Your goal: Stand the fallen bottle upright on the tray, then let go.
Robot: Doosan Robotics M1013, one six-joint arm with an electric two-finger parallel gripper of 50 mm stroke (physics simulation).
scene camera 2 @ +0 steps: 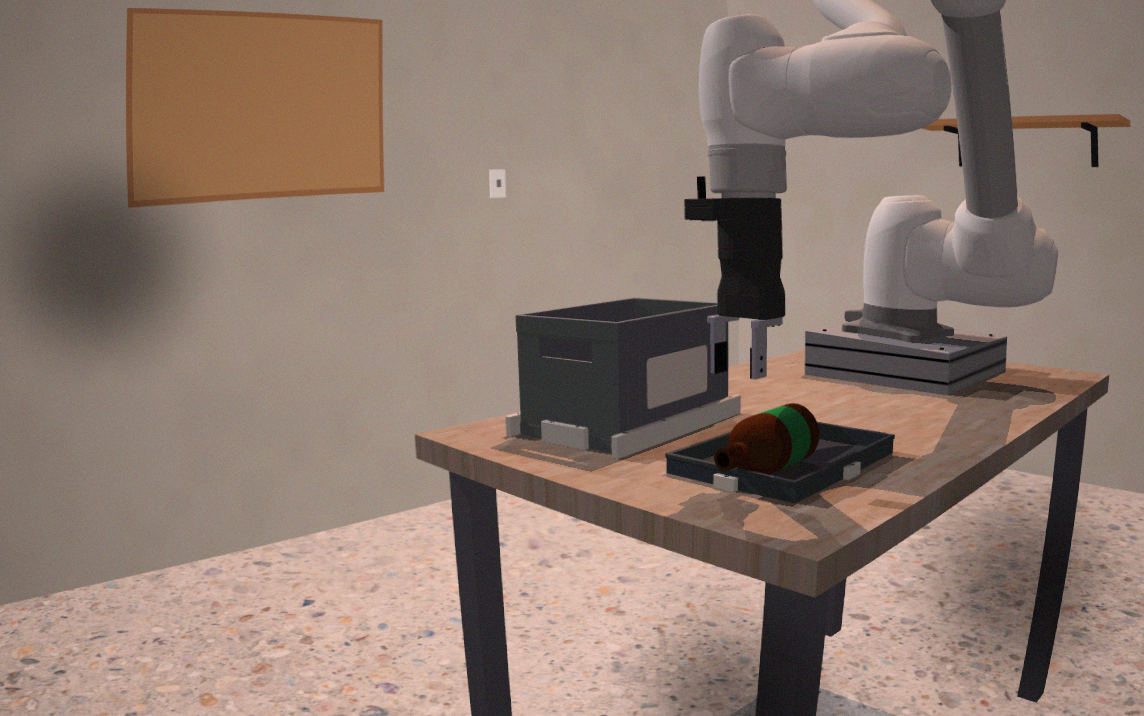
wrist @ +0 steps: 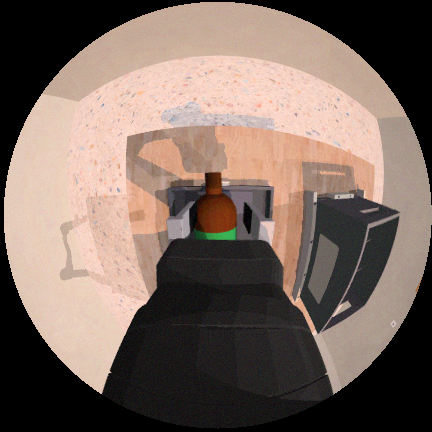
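Seen in the pictures: gripper, fingertip midpoint: (scene camera 2: 738, 374) (wrist: 219, 211); arm's base, origin of the base link: (scene camera 2: 898, 332).
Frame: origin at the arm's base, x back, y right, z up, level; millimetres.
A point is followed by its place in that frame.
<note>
A brown bottle (scene camera 2: 766, 440) @(x -761, y -252, z -21 mm) (wrist: 215, 212) @(x -754, y -221, z -2 mm) with a green label lies on its side in the dark tray (scene camera 2: 763, 487) @(x -784, y -267, z -69 mm) (wrist: 270, 200) @(x -768, y -123, z -54 mm). In scene camera 2 its neck points to the front left and rests over the tray's rim. My gripper (scene camera 2: 739, 371) @(x -771, y -216, z 52 mm) (wrist: 219, 211) @(x -771, y -216, z 52 mm) is open and empty, pointing down. It hangs above the bottle, with a gap between the fingertips and the bottle. In the wrist view the bottle's shoulder and the label's edge show between the two fingers, and the neck points up and away. The bottle's base is hidden behind the gripper body there.
A tall dark crate (scene camera 2: 566, 396) @(x -792, y 73, z -12 mm) (wrist: 325, 270) @(x -654, y 2, z 20 mm) stands beside the tray, to its left in scene camera 2, with light rails (scene camera 2: 674, 426) @(x -668, y -12, z -62 mm) (wrist: 306, 245) @(x -673, y -13, z -59 mm) at its foot. Small light blocks (scene camera 2: 725, 482) @(x -795, y -219, z -70 mm) sit against the tray's outside. The robot's base block (scene camera 2: 877, 363) @(x -144, y -35, z -39 mm) stands at the table's far end.
</note>
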